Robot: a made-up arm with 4 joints. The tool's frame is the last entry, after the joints.
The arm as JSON. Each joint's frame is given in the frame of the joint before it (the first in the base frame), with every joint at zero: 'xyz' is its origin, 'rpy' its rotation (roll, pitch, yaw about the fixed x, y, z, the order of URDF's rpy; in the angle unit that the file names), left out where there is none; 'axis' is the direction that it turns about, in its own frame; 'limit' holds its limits. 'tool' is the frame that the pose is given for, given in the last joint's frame.
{
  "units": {
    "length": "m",
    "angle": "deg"
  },
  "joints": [
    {
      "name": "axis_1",
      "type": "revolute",
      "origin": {
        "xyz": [
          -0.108,
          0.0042,
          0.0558
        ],
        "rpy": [
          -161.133,
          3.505,
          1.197
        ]
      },
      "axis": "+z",
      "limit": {
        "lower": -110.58,
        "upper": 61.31
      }
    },
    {
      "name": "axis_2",
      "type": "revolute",
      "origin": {
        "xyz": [
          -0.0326,
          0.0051,
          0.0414
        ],
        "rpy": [
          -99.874,
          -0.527,
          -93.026
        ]
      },
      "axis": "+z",
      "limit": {
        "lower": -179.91,
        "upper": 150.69
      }
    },
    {
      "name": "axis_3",
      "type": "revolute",
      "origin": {
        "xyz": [
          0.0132,
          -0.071,
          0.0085
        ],
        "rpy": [
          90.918,
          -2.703,
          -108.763
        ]
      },
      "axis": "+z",
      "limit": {
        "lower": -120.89,
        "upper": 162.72
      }
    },
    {
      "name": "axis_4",
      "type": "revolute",
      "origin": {
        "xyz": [
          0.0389,
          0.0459,
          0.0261
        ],
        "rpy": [
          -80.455,
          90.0,
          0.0
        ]
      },
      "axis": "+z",
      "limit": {
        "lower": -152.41,
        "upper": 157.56
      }
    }
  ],
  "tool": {
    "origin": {
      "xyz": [
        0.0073,
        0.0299,
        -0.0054
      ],
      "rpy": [
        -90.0,
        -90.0,
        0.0
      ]
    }
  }
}
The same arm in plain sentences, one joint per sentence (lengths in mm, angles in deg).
The arm has four revolute joints in a row. What follows holds with every joint at zero, and every direction is one of the base frame's. Joint 1 sits 108 mm along -x and 4.2 mm along +y and 55.8 mm along +z from the base frame's origin and turns about the direction (-0.0646, 0.3221, -0.944499), from -110.58 to 61.31 deg. Joint 2 sits 35.2 mm along -x and 7.8 mm along +y and 38.8 mm along -z from joint 1 and turns about the direction (0.992754, 0.015999, 0.119094), from -179.91 to 150.69 deg. Joint 3 sits 15.4 mm along +x and 35.4 mm along +y and 61.6 mm along -z from joint 2 and turns about -y, from -120.89 to 162.72 deg. Joint 4 sits 51.7 mm along +x and 26.1 mm along -y and 30.8 mm along -z from joint 3 and turns about +x, from -152.41 to 157.56 deg. The tool frame, which is the frame that the pose is given for, sits 5.4 mm along -x and 7.3 mm along +y and 29.9 mm along +z from joint 4; its axes are the base frame's turned by roll 0, pitch 0 and yaw 0 deg (as in URDF: about the fixed x, then y, then z).
